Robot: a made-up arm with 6 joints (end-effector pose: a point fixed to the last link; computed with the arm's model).
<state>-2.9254 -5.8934 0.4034 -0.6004 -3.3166 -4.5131</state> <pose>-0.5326 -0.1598 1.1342 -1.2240 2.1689 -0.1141</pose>
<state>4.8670 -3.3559 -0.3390 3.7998 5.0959 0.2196</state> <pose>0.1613 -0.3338 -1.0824 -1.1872 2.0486 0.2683</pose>
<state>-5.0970 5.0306 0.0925 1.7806 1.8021 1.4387</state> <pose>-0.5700 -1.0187 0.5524 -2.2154 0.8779 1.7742</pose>
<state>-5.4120 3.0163 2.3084 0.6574 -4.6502 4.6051</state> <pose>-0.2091 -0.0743 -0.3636 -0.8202 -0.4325 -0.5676</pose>
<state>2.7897 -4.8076 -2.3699 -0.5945 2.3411 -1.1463</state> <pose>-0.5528 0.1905 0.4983 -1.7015 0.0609 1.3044</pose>
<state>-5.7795 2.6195 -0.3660 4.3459 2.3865 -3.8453</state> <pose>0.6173 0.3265 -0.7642 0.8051 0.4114 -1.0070</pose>
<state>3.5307 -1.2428 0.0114 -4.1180 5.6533 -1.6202</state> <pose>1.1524 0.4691 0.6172 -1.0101 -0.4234 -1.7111</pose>
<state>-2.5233 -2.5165 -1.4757 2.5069 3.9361 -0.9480</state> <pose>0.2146 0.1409 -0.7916 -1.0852 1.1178 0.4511</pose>
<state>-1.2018 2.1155 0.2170 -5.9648 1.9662 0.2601</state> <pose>0.4081 -0.8326 -0.6023 -1.4435 -1.5010 -0.9663</pose>
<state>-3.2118 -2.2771 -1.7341 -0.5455 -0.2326 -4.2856</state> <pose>0.2150 -0.0788 -0.7022 1.6438 -1.4759 -0.9176</pose>
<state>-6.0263 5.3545 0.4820 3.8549 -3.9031 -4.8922</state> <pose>-0.8328 -0.2118 0.9408 2.5556 -0.6963 0.1250</pose>
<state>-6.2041 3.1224 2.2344 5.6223 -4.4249 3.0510</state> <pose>-0.2520 -0.0268 -0.3764 1.3616 -0.8528 2.5532</pose>
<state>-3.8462 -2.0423 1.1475 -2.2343 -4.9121 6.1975</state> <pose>0.8677 -0.7048 0.0072 0.3590 1.9381 0.5917</pose>
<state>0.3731 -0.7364 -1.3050 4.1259 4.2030 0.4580</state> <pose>-0.8916 -0.2161 0.6389 -0.0998 -1.1931 -2.5707</pose>
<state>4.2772 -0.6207 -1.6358 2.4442 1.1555 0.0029</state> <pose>0.4342 0.6732 0.4791 -1.9807 2.1008 -0.9547</pose>
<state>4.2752 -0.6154 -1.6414 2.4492 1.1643 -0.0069</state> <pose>0.4335 0.6682 0.4816 -1.9905 2.1057 -0.9631</pose>
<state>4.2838 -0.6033 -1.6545 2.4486 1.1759 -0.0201</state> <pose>0.4241 0.6631 0.4875 -2.0144 2.0903 -0.9790</pose>
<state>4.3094 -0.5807 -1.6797 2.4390 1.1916 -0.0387</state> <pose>0.4011 0.6572 0.4981 -2.0600 2.0412 -1.0071</pose>
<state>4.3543 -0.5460 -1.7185 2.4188 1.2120 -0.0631</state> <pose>0.3636 0.6489 0.5138 -2.1261 1.9517 -1.0489</pose>
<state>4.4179 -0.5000 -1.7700 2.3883 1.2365 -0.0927</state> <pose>0.3138 0.6358 0.5336 -2.2052 1.8205 -1.1027</pose>
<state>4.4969 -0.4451 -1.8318 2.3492 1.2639 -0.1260</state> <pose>0.2565 0.6154 0.5553 -2.2856 1.6524 -1.1643</pose>
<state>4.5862 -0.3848 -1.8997 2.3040 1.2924 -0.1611</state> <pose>0.1980 0.5872 0.5769 -2.3549 1.4577 -1.2276</pose>
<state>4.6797 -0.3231 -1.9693 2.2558 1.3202 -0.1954</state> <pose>0.1442 0.5525 0.5962 -2.4040 1.2515 -1.2868</pose>
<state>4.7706 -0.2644 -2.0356 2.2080 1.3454 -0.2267</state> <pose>0.0996 0.5150 0.6121 -2.4298 1.0511 -1.3369</pose>
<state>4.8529 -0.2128 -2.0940 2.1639 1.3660 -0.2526</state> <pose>0.0658 0.4792 0.6239 -2.4349 0.8723 -1.3742</pose>
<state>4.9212 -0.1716 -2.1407 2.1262 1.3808 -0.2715</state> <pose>0.0422 0.4494 0.6320 -2.4262 0.7272 -1.3980</pose>
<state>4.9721 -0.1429 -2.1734 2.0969 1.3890 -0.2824</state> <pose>0.0269 0.4285 0.6368 -2.4116 0.6221 -1.4091</pose>
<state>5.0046 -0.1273 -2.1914 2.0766 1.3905 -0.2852</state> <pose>0.0176 0.4174 0.6392 -2.3973 0.5576 -1.4091</pose>
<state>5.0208 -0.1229 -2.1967 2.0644 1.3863 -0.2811</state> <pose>0.0121 0.4151 0.6399 -2.3862 0.5279 -1.4008</pose>
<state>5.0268 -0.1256 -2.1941 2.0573 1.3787 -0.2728</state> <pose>0.0089 0.4182 0.6396 -2.3780 0.5195 -1.3881</pose>
